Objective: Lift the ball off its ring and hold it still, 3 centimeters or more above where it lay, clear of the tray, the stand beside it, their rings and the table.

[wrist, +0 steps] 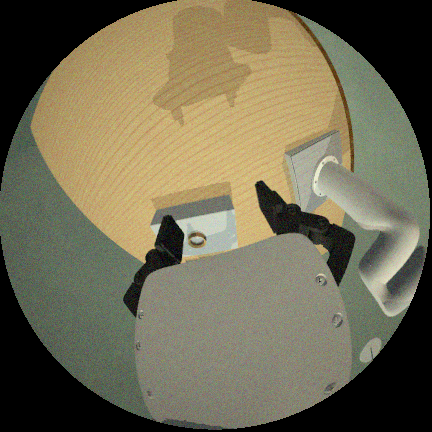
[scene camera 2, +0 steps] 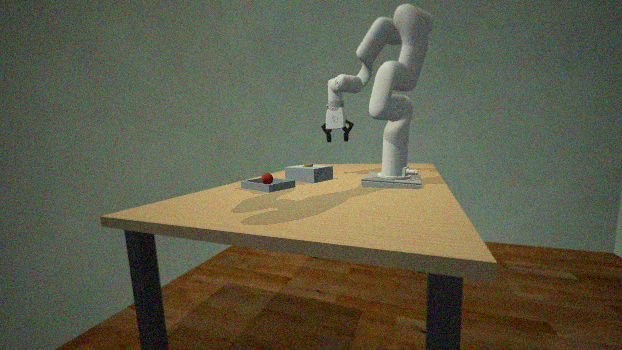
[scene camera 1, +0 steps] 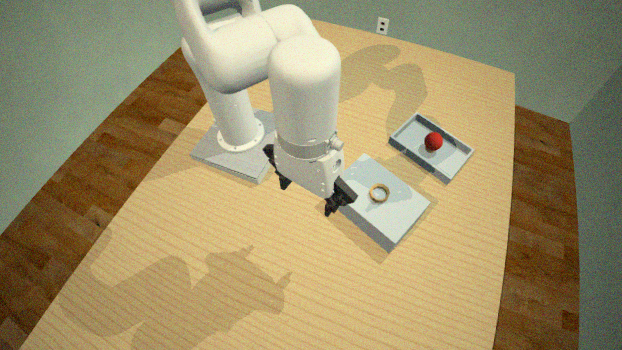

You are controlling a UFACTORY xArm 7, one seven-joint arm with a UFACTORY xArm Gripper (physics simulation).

Path:
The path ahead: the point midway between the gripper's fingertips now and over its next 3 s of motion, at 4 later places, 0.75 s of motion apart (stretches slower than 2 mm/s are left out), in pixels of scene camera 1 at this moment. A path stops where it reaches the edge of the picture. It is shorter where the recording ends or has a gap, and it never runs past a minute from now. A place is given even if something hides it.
My gripper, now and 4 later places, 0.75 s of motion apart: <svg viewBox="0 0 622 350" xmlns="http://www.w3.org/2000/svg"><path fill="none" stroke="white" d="M308 196L396 206L439 192L434 194L441 170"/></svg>

